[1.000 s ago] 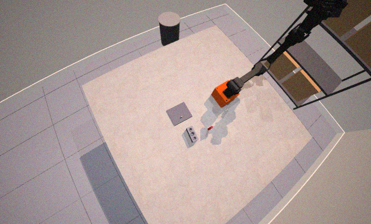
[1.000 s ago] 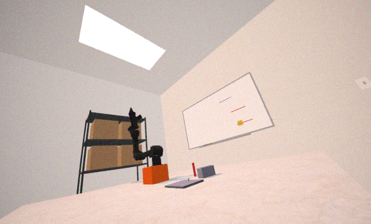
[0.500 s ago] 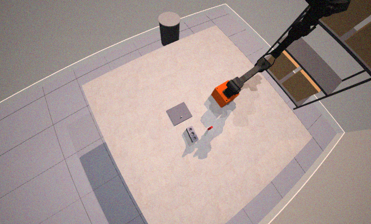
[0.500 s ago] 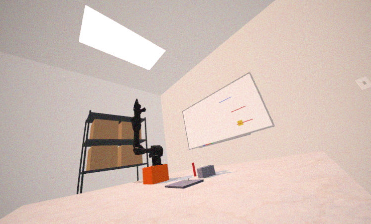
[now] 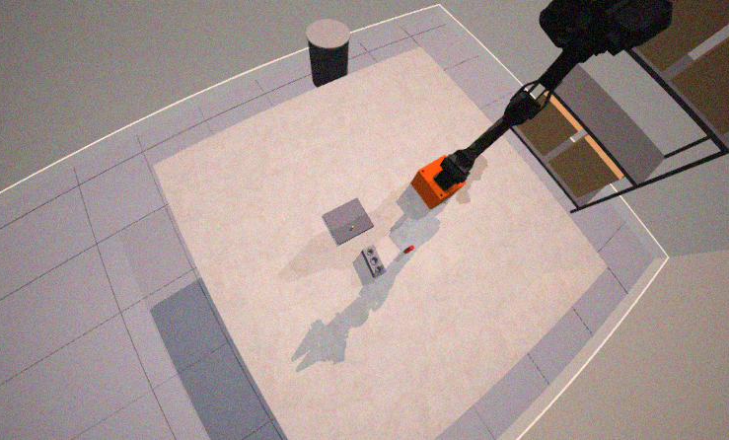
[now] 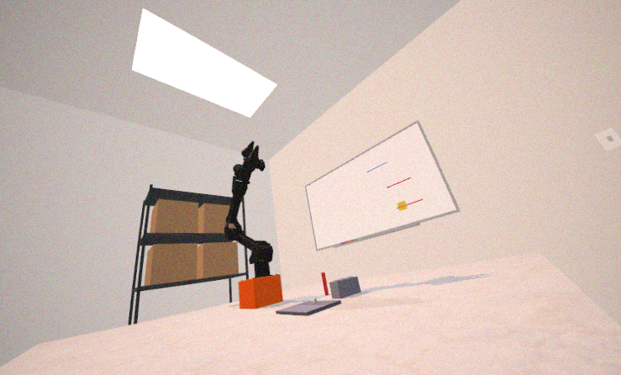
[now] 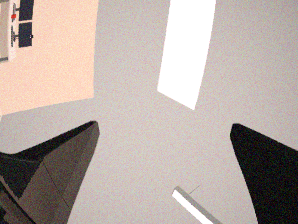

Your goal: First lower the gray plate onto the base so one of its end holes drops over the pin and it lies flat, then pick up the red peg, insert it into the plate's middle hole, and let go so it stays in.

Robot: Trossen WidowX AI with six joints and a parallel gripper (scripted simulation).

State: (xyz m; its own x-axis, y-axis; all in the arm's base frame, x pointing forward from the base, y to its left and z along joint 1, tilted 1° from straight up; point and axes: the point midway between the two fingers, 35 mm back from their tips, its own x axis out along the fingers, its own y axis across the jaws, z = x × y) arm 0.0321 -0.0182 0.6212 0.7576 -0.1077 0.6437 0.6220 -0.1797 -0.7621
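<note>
The gray plate lies 710 mm below my gripper tip, 310 mm ahead of it and 70 mm to the left of it. From my gripper tip the other things lie so: red peg (710 mm below, 190 mm ahead, 120 mm to the left); then dark base (740 mm below, 290 mm ahead, 80 mm to the right).
</note>
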